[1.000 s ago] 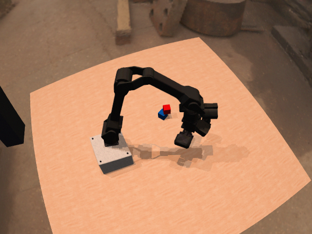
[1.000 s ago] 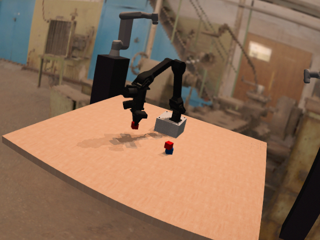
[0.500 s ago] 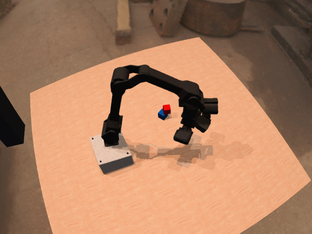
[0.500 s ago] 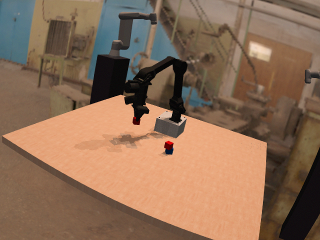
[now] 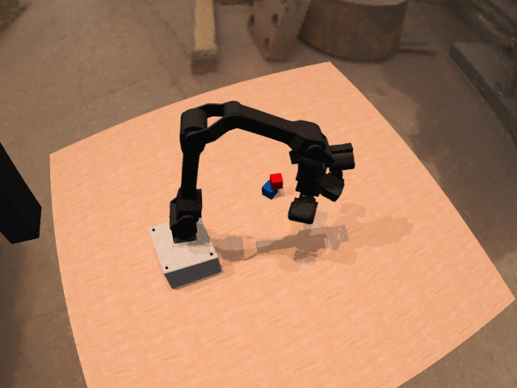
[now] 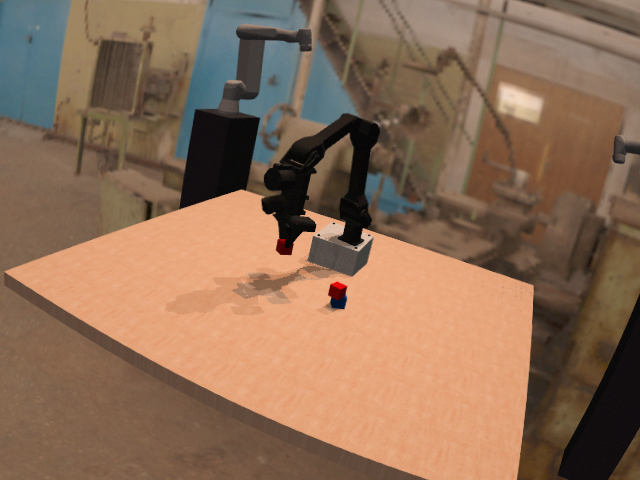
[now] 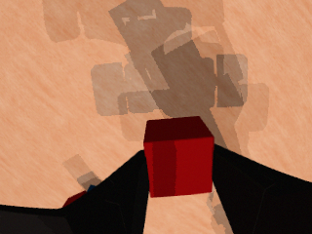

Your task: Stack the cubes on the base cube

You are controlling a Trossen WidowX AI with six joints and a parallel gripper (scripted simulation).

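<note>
Right now the blue base cube is 6 cm behind my gripper tip, 17 cm to the left of it and 11 cm below it.
</note>
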